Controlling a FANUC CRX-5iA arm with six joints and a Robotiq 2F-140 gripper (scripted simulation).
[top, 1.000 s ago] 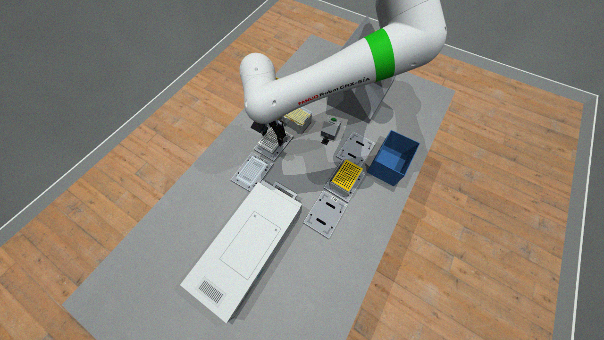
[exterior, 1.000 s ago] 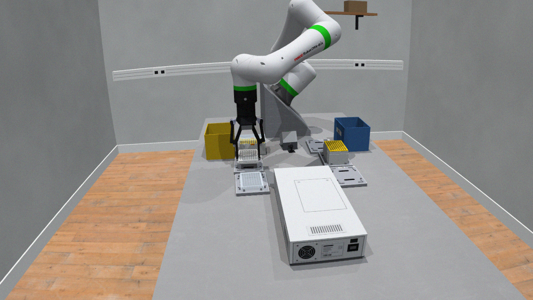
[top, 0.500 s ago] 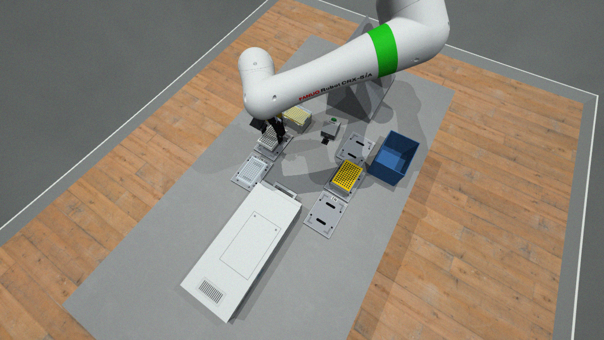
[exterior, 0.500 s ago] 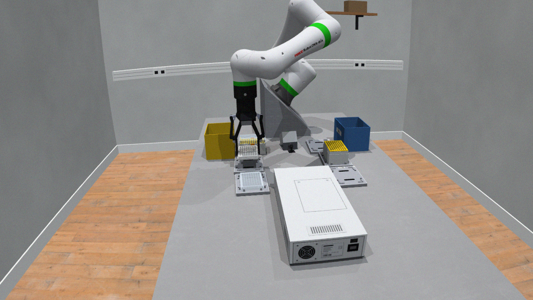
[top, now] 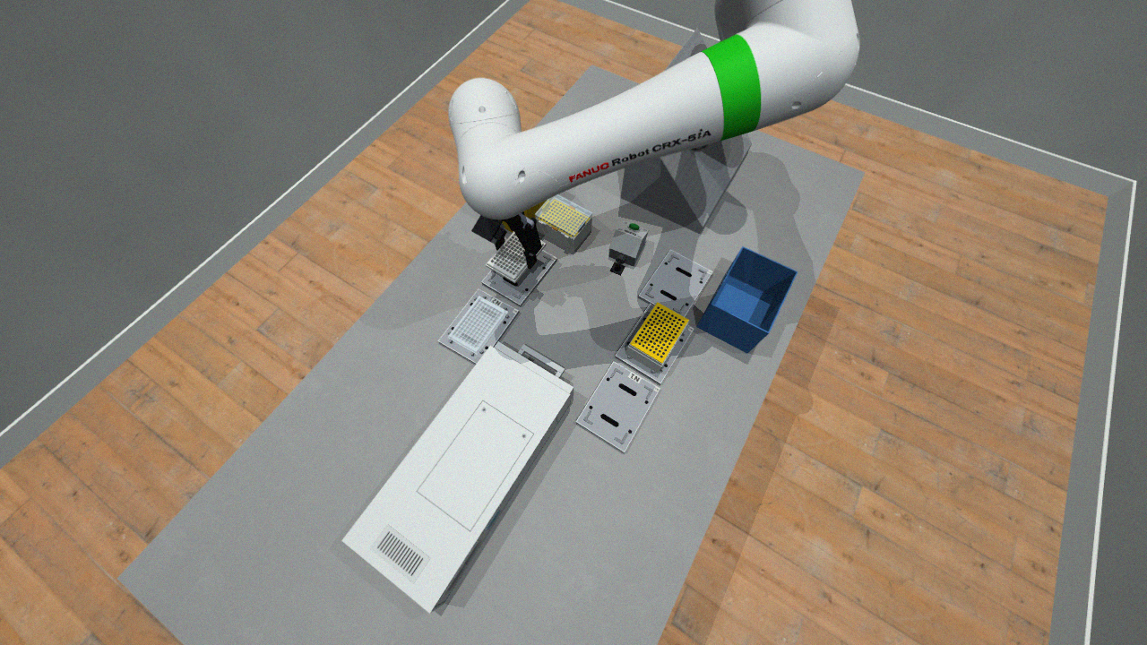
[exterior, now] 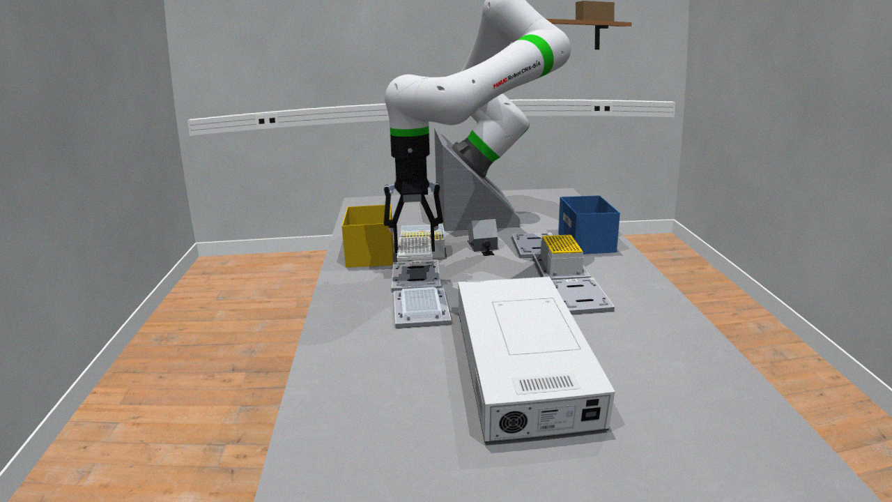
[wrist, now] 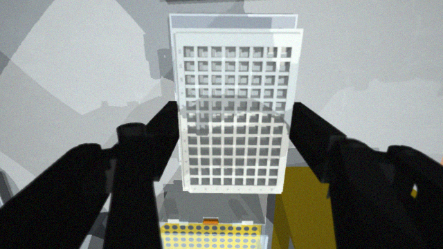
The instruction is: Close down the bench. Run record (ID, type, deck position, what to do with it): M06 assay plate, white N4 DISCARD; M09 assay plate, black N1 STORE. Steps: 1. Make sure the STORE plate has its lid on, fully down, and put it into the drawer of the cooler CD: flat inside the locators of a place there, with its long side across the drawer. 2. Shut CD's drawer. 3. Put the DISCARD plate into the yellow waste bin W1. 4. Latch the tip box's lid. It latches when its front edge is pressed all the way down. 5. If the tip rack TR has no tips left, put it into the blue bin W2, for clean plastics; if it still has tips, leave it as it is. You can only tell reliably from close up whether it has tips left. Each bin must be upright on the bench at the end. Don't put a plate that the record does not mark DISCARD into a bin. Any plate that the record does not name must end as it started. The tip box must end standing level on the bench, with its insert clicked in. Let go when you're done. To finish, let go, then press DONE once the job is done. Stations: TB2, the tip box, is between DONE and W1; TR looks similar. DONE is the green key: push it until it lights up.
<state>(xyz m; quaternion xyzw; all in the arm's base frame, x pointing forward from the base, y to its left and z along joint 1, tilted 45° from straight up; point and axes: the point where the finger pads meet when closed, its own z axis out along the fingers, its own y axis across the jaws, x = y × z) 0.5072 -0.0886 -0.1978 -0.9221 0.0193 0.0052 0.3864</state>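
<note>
Right now my hand is 180 mm past the yellow bin W1, 120 mm to the left of it and 60 mm above it. The rest, counted from my hand: nest N4: 100 mm below; then white assay plate: 20 mm below; then tip box lid: 170 mm behind, 30 mm to the left, 40 mm below.
</note>
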